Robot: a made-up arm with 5 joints. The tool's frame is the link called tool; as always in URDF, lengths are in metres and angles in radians.
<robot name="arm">
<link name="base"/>
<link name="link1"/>
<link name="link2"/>
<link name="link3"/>
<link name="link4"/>
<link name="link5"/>
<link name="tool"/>
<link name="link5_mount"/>
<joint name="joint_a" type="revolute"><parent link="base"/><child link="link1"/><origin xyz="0.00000 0.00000 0.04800" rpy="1.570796 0.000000 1.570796"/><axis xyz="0 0 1"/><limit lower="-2.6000" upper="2.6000"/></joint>
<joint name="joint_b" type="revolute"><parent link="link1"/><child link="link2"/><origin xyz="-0.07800 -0.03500 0.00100" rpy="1.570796 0.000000 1.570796"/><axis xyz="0 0 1"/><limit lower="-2.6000" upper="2.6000"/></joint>
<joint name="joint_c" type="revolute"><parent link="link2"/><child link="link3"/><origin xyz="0.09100 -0.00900 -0.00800" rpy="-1.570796 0.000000 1.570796"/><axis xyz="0 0 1"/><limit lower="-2.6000" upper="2.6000"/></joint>
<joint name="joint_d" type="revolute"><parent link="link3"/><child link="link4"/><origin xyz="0.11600 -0.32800 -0.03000" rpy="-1.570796 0.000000 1.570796"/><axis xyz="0 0 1"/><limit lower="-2.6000" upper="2.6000"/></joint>
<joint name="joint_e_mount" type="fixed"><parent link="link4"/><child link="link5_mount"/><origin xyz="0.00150 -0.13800 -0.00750"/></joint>
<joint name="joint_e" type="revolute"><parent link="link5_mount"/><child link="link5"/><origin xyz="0.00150 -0.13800 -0.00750" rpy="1.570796 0.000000 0.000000"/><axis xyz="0 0 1"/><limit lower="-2.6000" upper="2.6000"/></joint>
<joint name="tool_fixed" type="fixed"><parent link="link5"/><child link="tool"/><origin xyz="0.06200 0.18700 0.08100" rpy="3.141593 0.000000 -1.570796"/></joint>
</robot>
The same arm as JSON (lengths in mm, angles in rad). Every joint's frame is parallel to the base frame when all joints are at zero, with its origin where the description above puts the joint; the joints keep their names.
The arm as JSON. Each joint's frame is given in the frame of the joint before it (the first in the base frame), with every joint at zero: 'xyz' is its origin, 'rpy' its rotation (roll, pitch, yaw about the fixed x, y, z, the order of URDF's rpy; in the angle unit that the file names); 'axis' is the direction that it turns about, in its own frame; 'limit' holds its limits. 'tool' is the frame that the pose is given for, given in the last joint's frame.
{"units": {"length": "mm", "angle": "rad"}, "joints": [
  {"name": "joint_a", "type": "revolute", "origin": {"xyz": [0.0, 0.0, 48.0], "rpy": [0.0, 0.0, 0.0]}, "axis": "+x", "limit": {"lower": -2.6, "upper": 2.6}},
  {"name": "joint_b", "type": "revolute", "origin": {"xyz": [1.0, -78.0, -35.0], "rpy": [0.0, 0.0, 0.0]}, "axis": "+y", "limit": {"lower": -2.6, "upper": 2.6}},
  {"name": "joint_c", "type": "revolute", "origin": {"xyz": [-9.0, -8.0, 91.0], "rpy": [0.0, 0.0, 0.0]}, "axis": "-z", "limit": {"lower": -2.6, "upper": 2.6}},
  {"name": "joint_d", "type": "revolute", "origin": {"xyz": [116.0, 328.0, 30.0], "rpy": [0.0, 0.0, 0.0]}, "axis": "-x", "limit": {"lower": -2.6, "upper": 2.6}},
  {"name": "joint_e", "type": "revolute", "origin": {"xyz": [15.0, -3.0, -276.0], "rpy": [0.0, 0.0, 0.0]}, "axis": "-z", "limit": {"lower": -2.6, "upper": 2.6}}
], "tool": {"origin": {"xyz": [-187.0, -62.0, -81.0], "rpy": [0.0, 0.0, 0.0]}}}

